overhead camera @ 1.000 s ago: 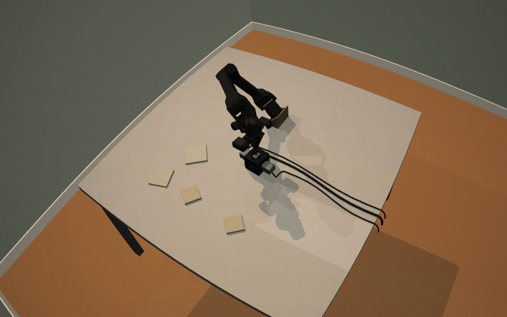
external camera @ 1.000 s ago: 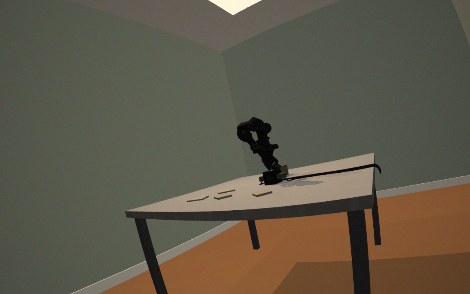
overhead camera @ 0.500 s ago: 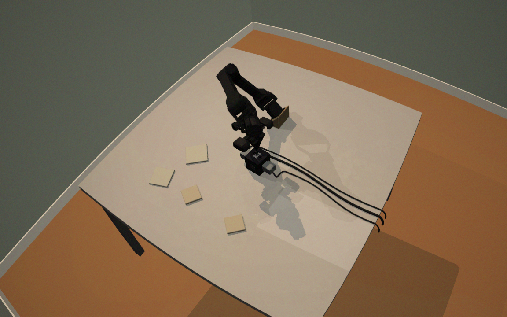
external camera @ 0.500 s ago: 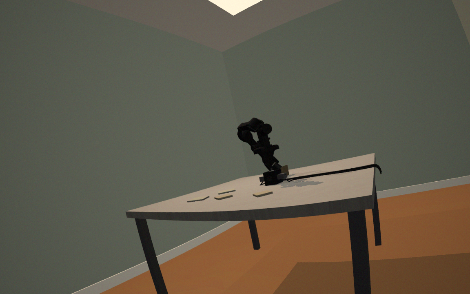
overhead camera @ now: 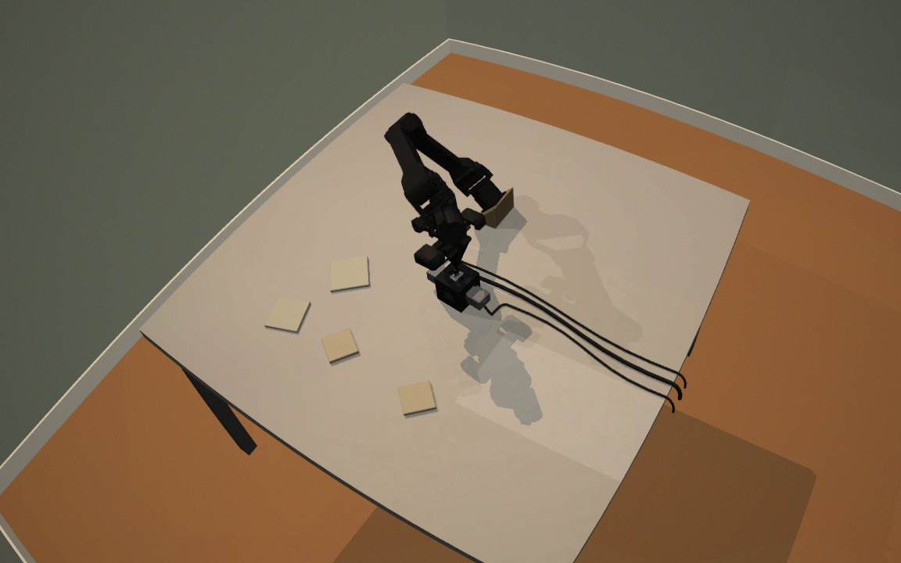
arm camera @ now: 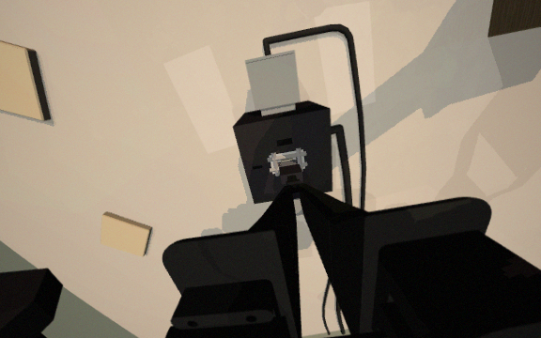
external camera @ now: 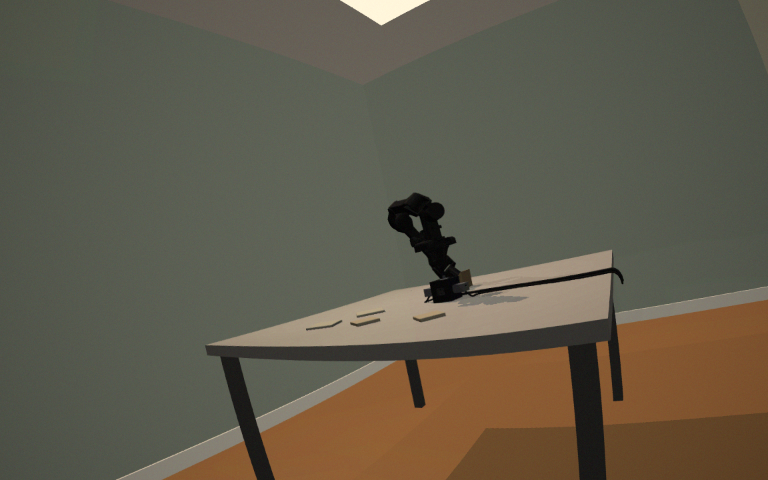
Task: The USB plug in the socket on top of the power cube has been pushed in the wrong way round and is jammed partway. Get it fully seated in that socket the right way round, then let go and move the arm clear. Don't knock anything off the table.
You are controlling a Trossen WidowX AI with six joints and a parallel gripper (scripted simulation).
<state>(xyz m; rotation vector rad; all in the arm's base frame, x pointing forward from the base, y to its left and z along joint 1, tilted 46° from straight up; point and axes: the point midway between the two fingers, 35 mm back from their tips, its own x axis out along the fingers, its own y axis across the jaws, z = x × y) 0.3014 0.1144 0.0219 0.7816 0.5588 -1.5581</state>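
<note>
Now: gripper tip 20 mm above the dark USB plug. Also, from my gripper tip: socket 50 mm below.
</note>
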